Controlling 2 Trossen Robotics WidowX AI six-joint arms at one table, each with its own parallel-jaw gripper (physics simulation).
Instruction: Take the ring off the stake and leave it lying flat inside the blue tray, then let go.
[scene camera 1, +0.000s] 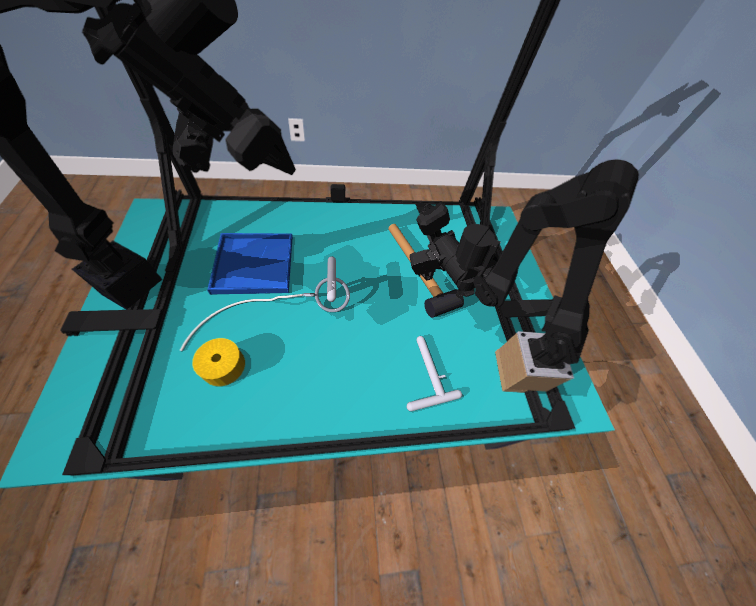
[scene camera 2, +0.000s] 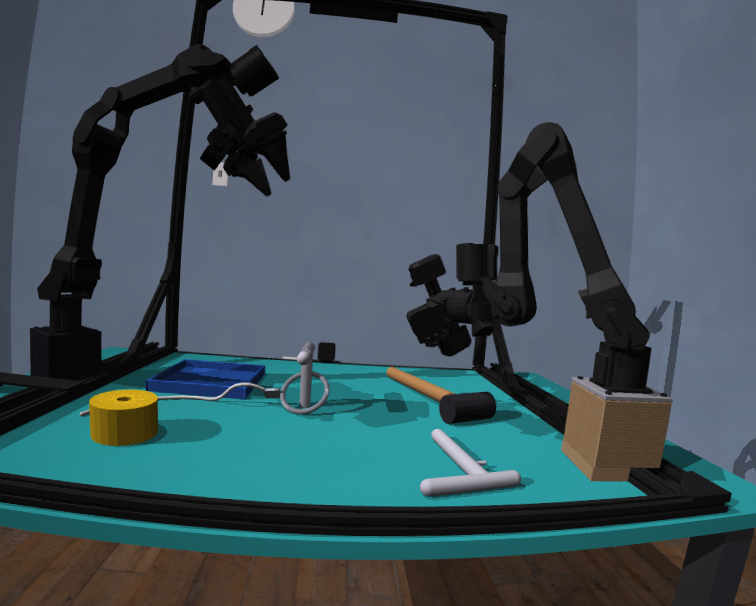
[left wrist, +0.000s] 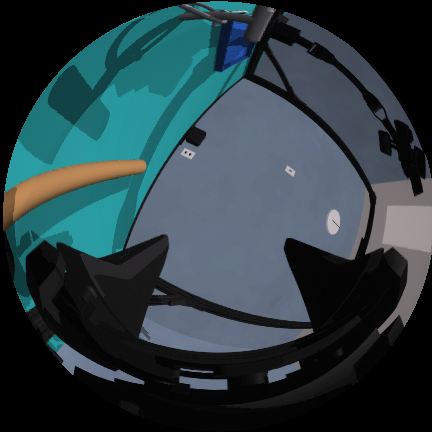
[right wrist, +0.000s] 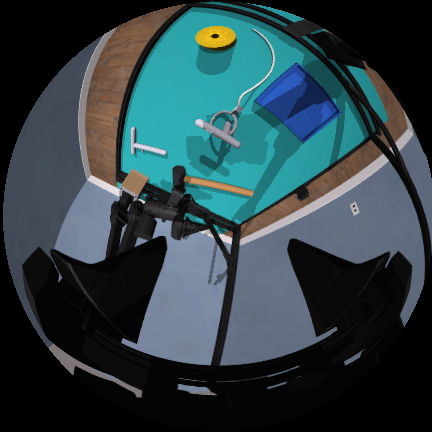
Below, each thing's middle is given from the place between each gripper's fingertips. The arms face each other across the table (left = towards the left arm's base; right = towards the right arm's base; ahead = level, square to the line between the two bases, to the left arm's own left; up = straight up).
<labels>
The thin grey part (scene camera 2: 269, 393) is 6 cm to the left of my right hand and 36 cm below it. Also, from my right hand: blue tray (scene camera 1: 245, 263): 7 cm behind, 16 cm to the right, 38 cm below; yellow spool (scene camera 2: 123, 417): 22 cm ahead, 11 cm to the right, 36 cm below; stake (scene camera 2: 305, 358): 7 cm to the left, 36 cm below.
I see the hammer (scene camera 2: 454, 408) 4 cm to the left of my left hand and 17 cm below it. Round my left hand: thin grey part 17 cm ahead, 19 cm to the right, 16 cm below; T-shaped bar (scene camera 2: 477, 479) 30 cm ahead, 9 cm to the left, 18 cm below; stake 17 cm ahead, 18 cm to the right, 17 cm below.
</labels>
